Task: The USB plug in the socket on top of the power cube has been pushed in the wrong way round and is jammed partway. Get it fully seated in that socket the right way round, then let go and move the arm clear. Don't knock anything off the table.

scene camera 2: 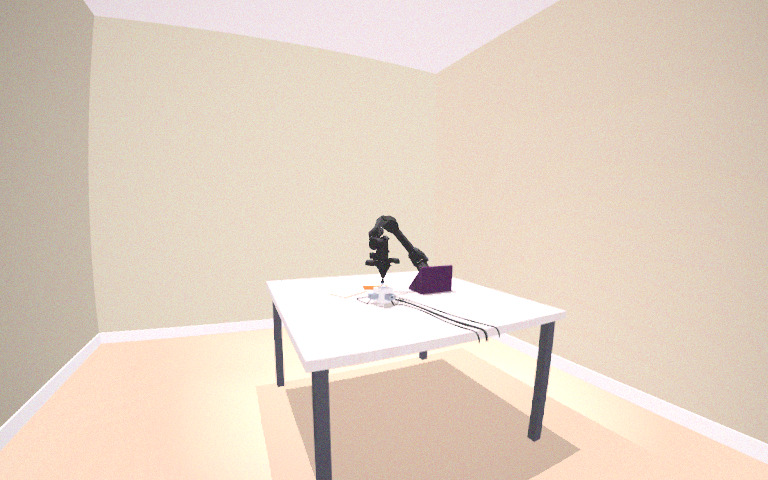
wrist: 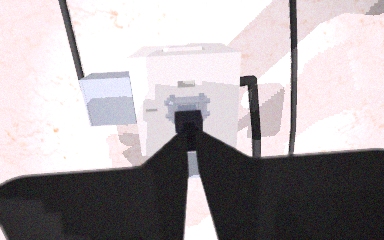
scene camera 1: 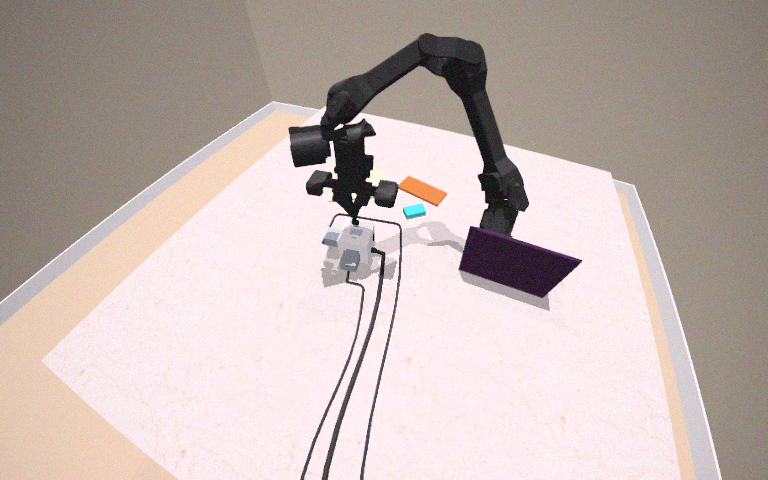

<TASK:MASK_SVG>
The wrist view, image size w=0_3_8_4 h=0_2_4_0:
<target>my gripper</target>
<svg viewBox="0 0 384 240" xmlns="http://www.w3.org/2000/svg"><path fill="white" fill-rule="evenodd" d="M186 133L177 133L140 166L26 174L2 182L0 184L0 228L5 239L184 240L189 181ZM195 132L199 176L217 240L384 240L384 148L254 158L204 131Z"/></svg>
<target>black USB plug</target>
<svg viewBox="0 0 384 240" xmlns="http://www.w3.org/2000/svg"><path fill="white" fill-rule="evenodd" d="M196 104L178 105L178 111L174 111L175 133L186 133L188 152L196 151L195 132L203 131L201 110L197 110Z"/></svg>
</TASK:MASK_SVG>
